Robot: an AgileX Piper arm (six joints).
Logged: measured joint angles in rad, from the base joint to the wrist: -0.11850 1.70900 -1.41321 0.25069 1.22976 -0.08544; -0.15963 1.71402 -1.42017 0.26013 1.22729 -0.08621; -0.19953 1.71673 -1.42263 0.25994 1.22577 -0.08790; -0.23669 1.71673 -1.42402 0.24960 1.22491 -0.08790; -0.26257 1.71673 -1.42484 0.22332 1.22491 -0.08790; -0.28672 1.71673 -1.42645 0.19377 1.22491 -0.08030; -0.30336 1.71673 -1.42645 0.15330 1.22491 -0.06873; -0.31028 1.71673 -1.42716 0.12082 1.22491 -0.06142
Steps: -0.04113 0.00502 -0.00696 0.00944 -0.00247 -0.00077; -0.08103 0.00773 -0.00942 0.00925 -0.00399 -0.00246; -0.11819 0.00773 -0.01081 -0.00109 -0.00485 -0.00246; -0.14407 0.00773 -0.01163 -0.02737 -0.00485 -0.00246; -0.16822 0.00773 -0.01324 -0.05692 -0.00485 0.00514; -0.18486 0.00773 -0.01324 -0.09739 -0.00485 0.01671; -0.19178 0.00773 -0.01395 -0.12987 -0.00485 0.02402
